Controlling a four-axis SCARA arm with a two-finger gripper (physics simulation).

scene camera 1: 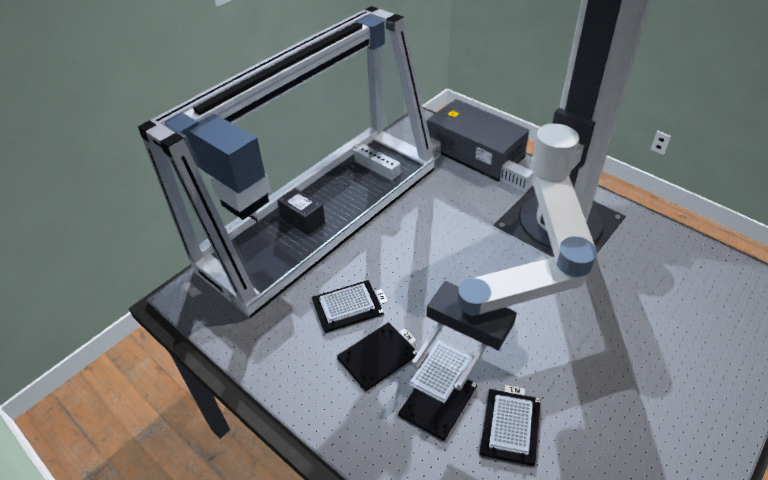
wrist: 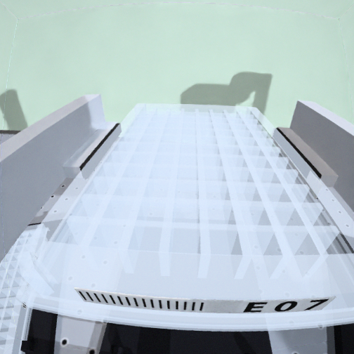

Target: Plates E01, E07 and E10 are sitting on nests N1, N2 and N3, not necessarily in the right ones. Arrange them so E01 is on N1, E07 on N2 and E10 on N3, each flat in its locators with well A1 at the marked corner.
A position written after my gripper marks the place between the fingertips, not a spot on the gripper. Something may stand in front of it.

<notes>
I see my gripper [scene camera 1: 435,375], an OUT nest [scene camera 1: 428,412] and a nest N2 [scene camera 1: 380,354].
My gripper shows as well in the wrist view [wrist: 197,113].
</notes>
